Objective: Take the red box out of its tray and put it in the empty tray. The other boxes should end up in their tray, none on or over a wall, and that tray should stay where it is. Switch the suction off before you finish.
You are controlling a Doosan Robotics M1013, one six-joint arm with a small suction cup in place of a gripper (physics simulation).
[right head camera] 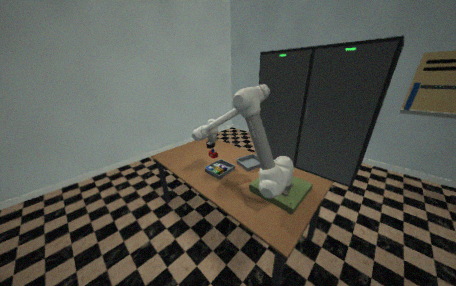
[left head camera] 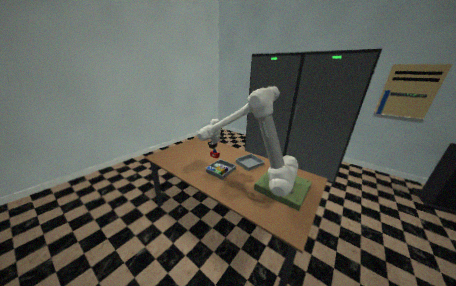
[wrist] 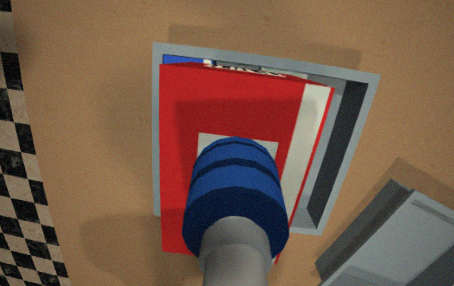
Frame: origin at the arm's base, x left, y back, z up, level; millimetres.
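Seen in the pictures: end effector, tool point: [right head camera: 212, 152] [left head camera: 214, 152] [wrist: 234, 161].
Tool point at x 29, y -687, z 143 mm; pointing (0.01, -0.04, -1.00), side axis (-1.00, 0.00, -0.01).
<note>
Pixels of each thing's middle, then the offset from my tool point to it. "spot": a spot on its surface instead. Level surfaces: height alone.
- red box, body centre: [wrist: 232, 157] [left head camera: 214, 154] [right head camera: 213, 154] dz -14, dx +1, dy +5 mm
- filled tray, surface spot: [wrist: 156, 125] spot: dz -151, dx +93, dy +27 mm
- blue box, body centre: [wrist: 189, 92] dz -175, dx +55, dy -8 mm
- empty tray, body centre: [wrist: 404, 255] [right head camera: 250, 162] [left head camera: 249, 162] dz -176, dx -303, dy +274 mm
- wooden table, its level: dz -201 mm
The red box [left head camera: 215, 155] [right head camera: 213, 155] [wrist: 225, 90] hangs in the air from my suction cup [left head camera: 214, 149] [right head camera: 212, 149] [wrist: 236, 185], which sits on its top face. It is well above the filled tray [left head camera: 216, 176] [right head camera: 216, 176] [wrist: 156, 125]. That tray holds several coloured boxes, among them a blue box [wrist: 182, 59]; in the wrist view the red box hides most of them. The empty tray [left head camera: 250, 162] [right head camera: 247, 162] [wrist: 400, 240] stands apart on the table, nearer the robot's base, and shows in part at the lower right of the wrist view.
The wooden table [left head camera: 190, 170] [right head camera: 190, 175] [wrist: 90, 165] carries both trays. The arm stands on a green base plate [left head camera: 300, 190] [right head camera: 297, 192] at the other end of the table. The arm's upright link passes close to the empty tray in the right head view.
</note>
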